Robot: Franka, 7 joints.
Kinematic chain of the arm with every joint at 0, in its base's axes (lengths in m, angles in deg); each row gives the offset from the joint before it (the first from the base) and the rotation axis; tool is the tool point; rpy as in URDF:
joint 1: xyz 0 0 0.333 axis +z
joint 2: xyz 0 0 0 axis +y
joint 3: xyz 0 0 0.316 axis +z
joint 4: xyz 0.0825 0 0 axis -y
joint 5: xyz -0.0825 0 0.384 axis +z
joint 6: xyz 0 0 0 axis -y
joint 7: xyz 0.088 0 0 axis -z
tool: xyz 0 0 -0.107 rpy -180 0 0
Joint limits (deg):
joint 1: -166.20..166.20
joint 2: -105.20..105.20
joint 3: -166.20..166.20
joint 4: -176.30..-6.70
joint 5: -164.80..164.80
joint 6: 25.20..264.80
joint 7: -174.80..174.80
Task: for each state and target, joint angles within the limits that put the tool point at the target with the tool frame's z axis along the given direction. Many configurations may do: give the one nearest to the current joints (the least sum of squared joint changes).
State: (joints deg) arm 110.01 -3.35 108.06 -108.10 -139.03 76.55 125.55
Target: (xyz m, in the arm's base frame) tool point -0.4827 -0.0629 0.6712 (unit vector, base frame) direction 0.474 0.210 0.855
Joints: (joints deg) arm 94.03 -18.56 91.30 -115.16 -137.76 39.55 125.55
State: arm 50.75 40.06 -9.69 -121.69 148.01 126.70 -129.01
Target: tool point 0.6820 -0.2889 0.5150 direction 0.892 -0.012 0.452
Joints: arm 6.74 31.48 -40.11 -83.80 162.82 124.07 -129.01
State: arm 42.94 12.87 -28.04 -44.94 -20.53 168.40 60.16
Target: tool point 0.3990 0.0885 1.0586 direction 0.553 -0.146 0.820
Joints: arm 8.81 26.99 -47.27 -6.89 -36.75 171.77 60.16
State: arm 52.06 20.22 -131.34 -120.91 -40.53 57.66 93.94
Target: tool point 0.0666 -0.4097 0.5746 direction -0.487 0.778 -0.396
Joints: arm 53.74 2.40 -127.70 -98.29 -25.40 34.08 93.94
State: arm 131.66 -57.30 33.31 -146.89 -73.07 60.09 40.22
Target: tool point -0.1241 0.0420 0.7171 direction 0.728 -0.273 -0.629
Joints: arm 101.28 -57.43 27.52 -114.94 -30.65 27.94 40.22
